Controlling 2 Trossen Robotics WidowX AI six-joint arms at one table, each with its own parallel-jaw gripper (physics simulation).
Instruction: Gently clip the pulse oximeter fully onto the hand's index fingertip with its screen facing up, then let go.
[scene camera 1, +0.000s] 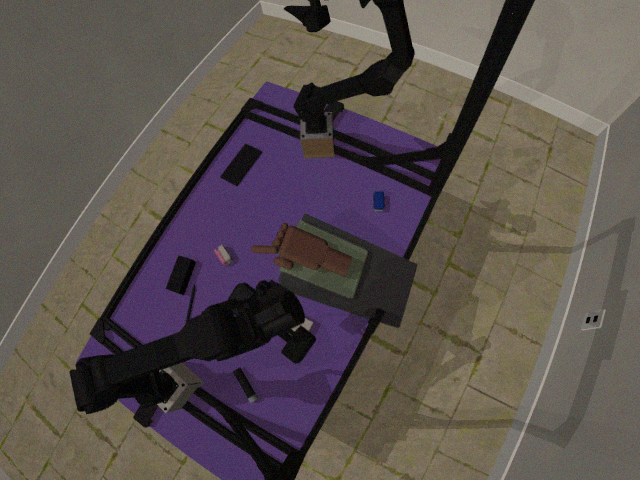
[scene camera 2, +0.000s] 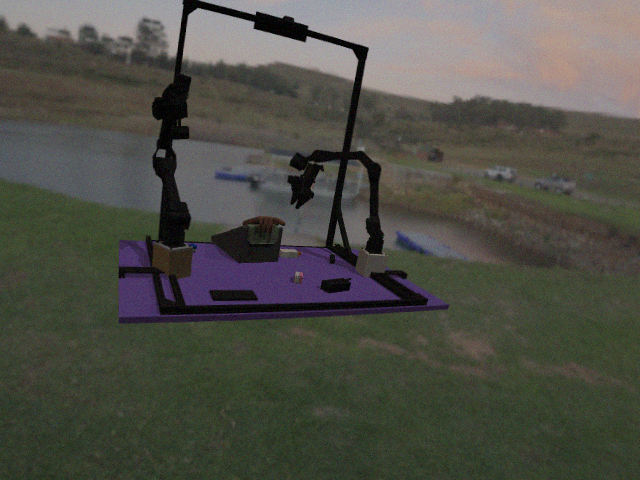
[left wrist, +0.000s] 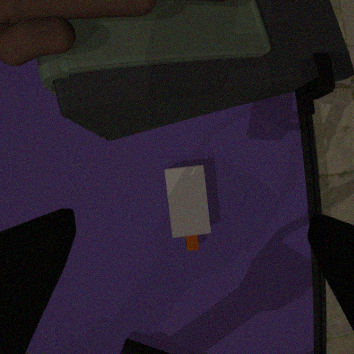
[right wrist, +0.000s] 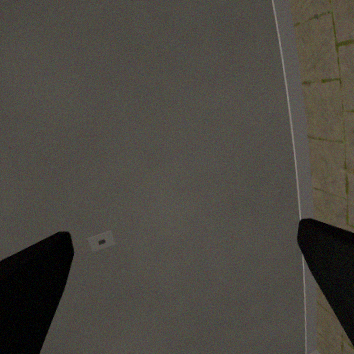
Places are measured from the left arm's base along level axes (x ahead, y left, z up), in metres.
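Pixels of known places: left gripper, fingertip midpoint: (scene camera 2: 293, 206) (left wrist: 194, 223); right gripper, fingertip midpoint: (scene camera 2: 180, 119) (right wrist: 186, 236); left arm's base, origin of the base link: (scene camera 1: 163, 386) (scene camera 2: 373, 251); right arm's base, origin of the base link: (scene camera 1: 316, 124) (scene camera 2: 173, 244).
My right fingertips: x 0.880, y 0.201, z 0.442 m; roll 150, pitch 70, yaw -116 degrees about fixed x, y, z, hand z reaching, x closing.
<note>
For each thing: its top centre in the pictures, then the offset to it from my right fingertips.
- small pink-and-white two-part block, middle of its top: (scene camera 1: 221, 253) (scene camera 2: 299, 273) dy -0.061, dx -0.500, dz -0.515 m
- white box, middle of its top: (left wrist: 188, 209) (scene camera 1: 297, 334) (scene camera 2: 290, 250) dy -0.388, dx -0.551, dz -0.519 m
- blue block, middle of its top: (scene camera 1: 379, 198) dy -0.349, dx -0.089, dz -0.514 m
- black slab, middle of its top: (scene camera 2: 233, 294) (scene camera 1: 240, 163) dy +0.111, dx -0.224, dz -0.539 m
- black box, middle of its top: (scene camera 1: 178, 273) (scene camera 2: 336, 281) dy +0.011, dx -0.631, dz -0.512 m
- thin pen, middle of its top: (scene camera 1: 189, 305) dy -0.073, dx -0.685, dz -0.538 m
- dark cylinder, middle of its top: (scene camera 1: 244, 385) (scene camera 2: 333, 255) dy -0.355, dx -0.753, dz -0.519 m
The brown hand (scene camera 1: 305, 246) (scene camera 2: 264, 223) (left wrist: 75, 7) lies on a green pad on a dark wedge; its index finger (scene camera 1: 263, 249) points out bare. A small pink-and-white two-part block (scene camera 1: 223, 254) (scene camera 2: 298, 277) lies on the purple table; it may be the oximeter, but I cannot tell surely. My left gripper (scene camera 2: 296, 204) (left wrist: 194, 223) is open and empty, high above a white box (scene camera 1: 306, 324) (scene camera 2: 288, 253) (left wrist: 188, 201) with an orange tab, which appears between its fingers in the left wrist view. My right gripper (right wrist: 186, 236) is open and empty, raised and facing the wall.
The wedge (scene camera 1: 390, 284) (scene camera 2: 232, 245) (left wrist: 150, 100) stands at the table's edge. A blue block (scene camera 1: 378, 199), black slab (scene camera 1: 241, 164) (scene camera 2: 232, 295), black box (scene camera 1: 180, 274) (scene camera 2: 334, 285), thin pen (scene camera 1: 191, 304) and dark cylinder (scene camera 1: 245, 384) (scene camera 2: 331, 258) lie about. Black rails frame the table.
</note>
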